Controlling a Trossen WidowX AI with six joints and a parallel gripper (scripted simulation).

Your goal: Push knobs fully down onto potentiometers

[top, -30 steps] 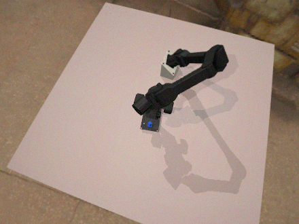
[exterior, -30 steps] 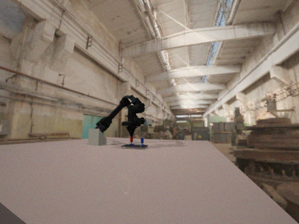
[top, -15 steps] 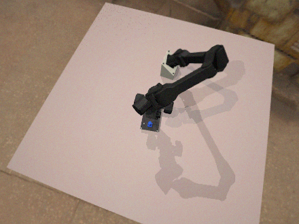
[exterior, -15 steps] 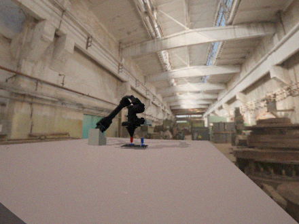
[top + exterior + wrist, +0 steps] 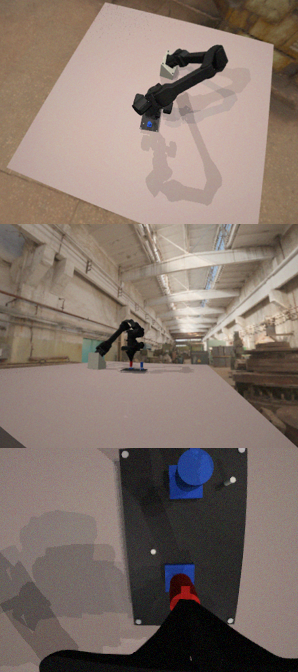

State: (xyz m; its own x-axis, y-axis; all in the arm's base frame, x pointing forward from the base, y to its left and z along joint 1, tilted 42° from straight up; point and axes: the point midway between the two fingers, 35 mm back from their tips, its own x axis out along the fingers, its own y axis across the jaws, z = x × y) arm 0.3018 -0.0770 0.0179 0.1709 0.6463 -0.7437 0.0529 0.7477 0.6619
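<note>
The red knob is 20 mm below my gripper tip. Round my gripper tip: blue knob (80 mm ahead, 20 mm below).
</note>
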